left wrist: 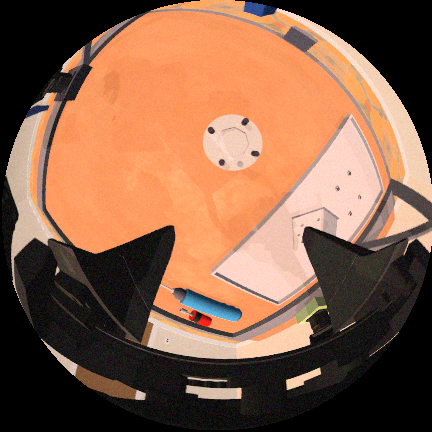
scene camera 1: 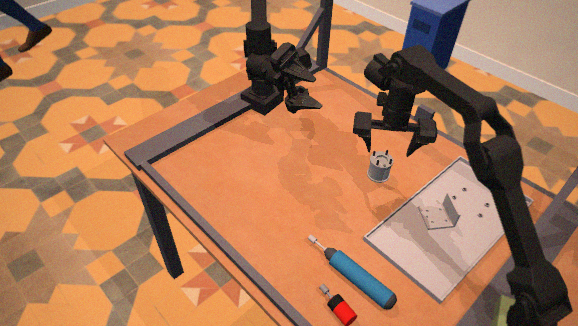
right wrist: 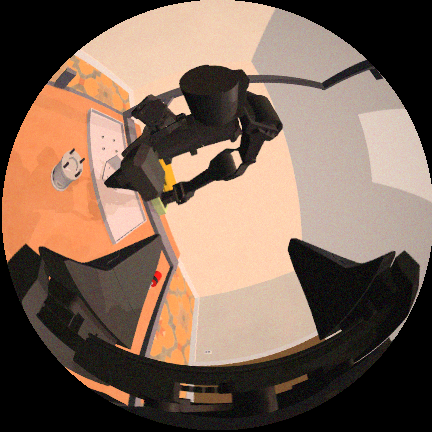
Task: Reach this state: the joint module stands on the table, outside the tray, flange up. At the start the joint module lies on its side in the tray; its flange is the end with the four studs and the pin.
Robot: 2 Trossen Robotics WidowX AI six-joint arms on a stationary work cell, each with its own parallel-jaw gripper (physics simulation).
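Where they show: left gripper, fingertip midpoint: (left wrist: 242, 232) (scene camera 1: 388, 153) (right wrist: 114, 167); right gripper, fingertip midpoint: (scene camera 1: 318, 94) (right wrist: 228, 243); left arm's base, link origin: (left wrist: 317, 314) (right wrist: 162, 198); right arm's base, link origin: (scene camera 1: 262, 91).
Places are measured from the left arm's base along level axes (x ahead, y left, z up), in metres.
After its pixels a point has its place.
Note:
The grey-white joint module (scene camera 1: 379, 171) @(x 0.382, y -0.286, z -0.015 m) (left wrist: 233, 143) @(x 0.386, y -0.313, z -0.003 m) (right wrist: 64, 173) @(x 0.417, y -0.307, z 0.003 m) stands upright on the table (scene camera 1: 225, 175) @(x 0.764, y -0.120, z -0.056 m) (left wrist: 150, 75) @(x 0.550, y -0.415, z -0.057 m) (right wrist: 30, 130), outside the tray (scene camera 1: 400, 270) @(x 0.251, y -0.046, z -0.054 m) (left wrist: 250, 272) @(x 0.276, y -0.103, z -0.053 m) (right wrist: 127, 225) @(x 0.254, y -0.069, z -0.053 m). Its flange is up, with four dark studs pointing upward; a small pin shows on the flange in the left wrist view. My left gripper (scene camera 1: 389, 150) @(x 0.369, y -0.257, z 0.083 m) (left wrist: 242, 232) @(x 0.369, y -0.257, z 0.083 m) is open and empty above the module, fingers pointing down, apart from it. My right gripper (scene camera 1: 317, 92) @(x 0.542, y -0.201, z 0.240 m) (right wrist: 228, 243) @(x 0.542, y -0.201, z 0.240 m) is open and empty near its own base at the back of the table, far from the module.
An angled bracket (scene camera 1: 439, 216) @(x 0.204, y -0.231, z -0.041 m) (left wrist: 312, 225) @(x 0.211, y -0.239, z -0.041 m) lies in the tray, beside several small round parts. A blue tool (scene camera 1: 361, 278) @(x 0.322, y 0.034, z -0.018 m) (left wrist: 212, 305) @(x 0.326, y 0.003, z -0.027 m) and a red-and-black tool (scene camera 1: 342, 309) @(x 0.334, y 0.115, z -0.023 m) (left wrist: 201, 318) @(x 0.333, y 0.093, z -0.032 m) lie in front of the tray. A dark frame rail (scene camera 1: 195, 125) @(x 0.943, y -0.240, z -0.037 m) runs along the table edge.

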